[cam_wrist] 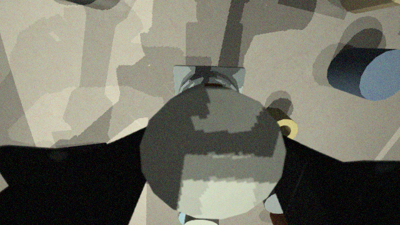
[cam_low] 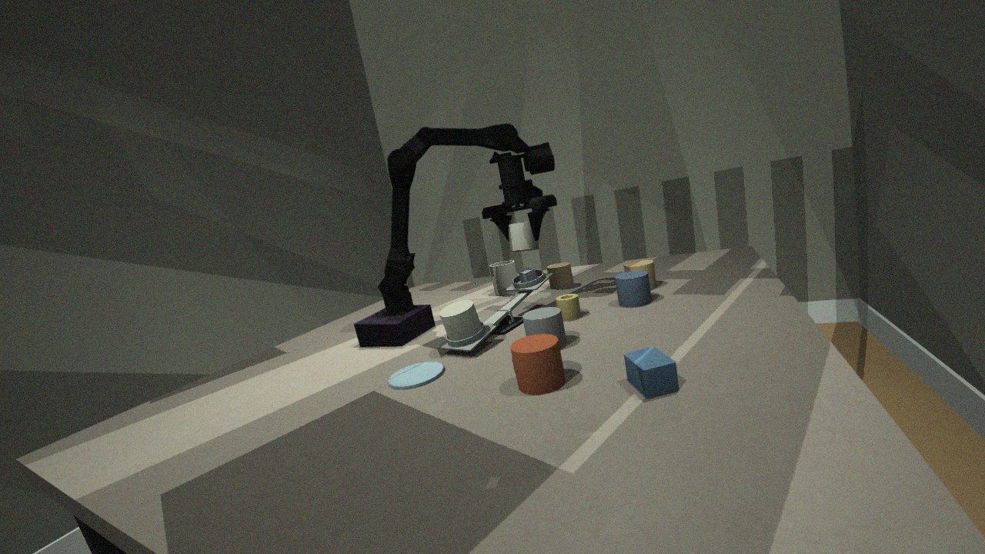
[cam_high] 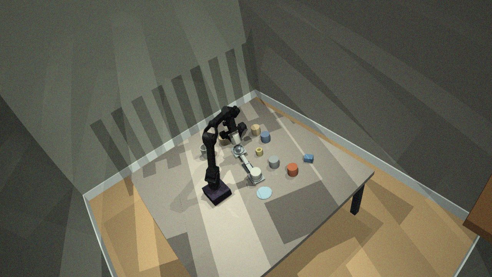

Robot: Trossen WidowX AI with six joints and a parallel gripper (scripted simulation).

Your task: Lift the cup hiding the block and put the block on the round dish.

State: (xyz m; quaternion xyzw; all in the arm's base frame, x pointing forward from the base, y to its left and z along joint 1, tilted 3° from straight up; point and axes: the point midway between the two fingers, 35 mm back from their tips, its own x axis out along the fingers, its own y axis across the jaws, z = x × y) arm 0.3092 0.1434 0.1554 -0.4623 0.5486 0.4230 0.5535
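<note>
Right now the grey block is 80 mm below my gripper tip and 10 mm to the right of it. Round my gripper tip: yellow ring (150 mm below, 110 mm ahead, 100 mm to the right); balance (130 mm to the right, 130 mm below, 30 mm behind); pale cup (20 mm to the left, 10 mm above).
</note>
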